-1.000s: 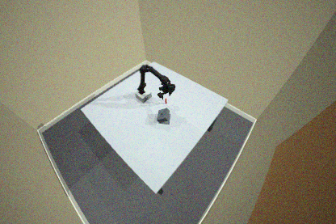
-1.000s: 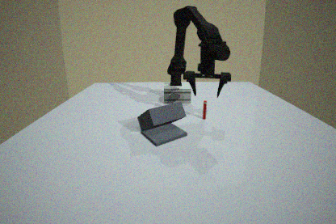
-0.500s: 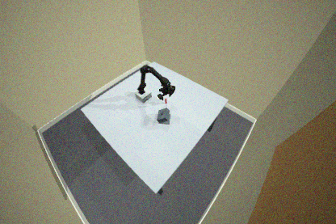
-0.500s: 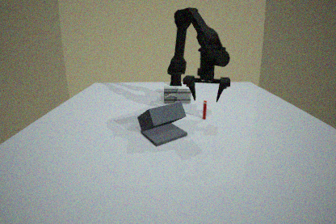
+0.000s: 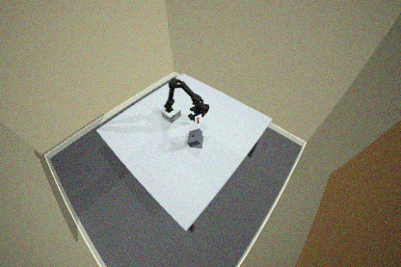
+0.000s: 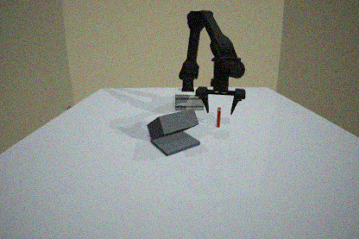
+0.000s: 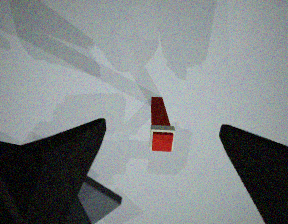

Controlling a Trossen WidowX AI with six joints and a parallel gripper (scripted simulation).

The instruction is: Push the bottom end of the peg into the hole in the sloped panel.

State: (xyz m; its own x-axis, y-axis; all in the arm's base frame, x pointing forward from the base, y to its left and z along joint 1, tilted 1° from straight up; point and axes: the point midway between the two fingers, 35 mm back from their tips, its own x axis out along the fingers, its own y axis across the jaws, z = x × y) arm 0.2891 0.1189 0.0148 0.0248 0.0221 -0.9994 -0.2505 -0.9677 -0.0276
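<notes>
Right now my gripper tip is right at the red square peg. Round my gripper tip: grey sloped panel: 180 mm to the right, 130 mm ahead, 10 mm above.
</notes>
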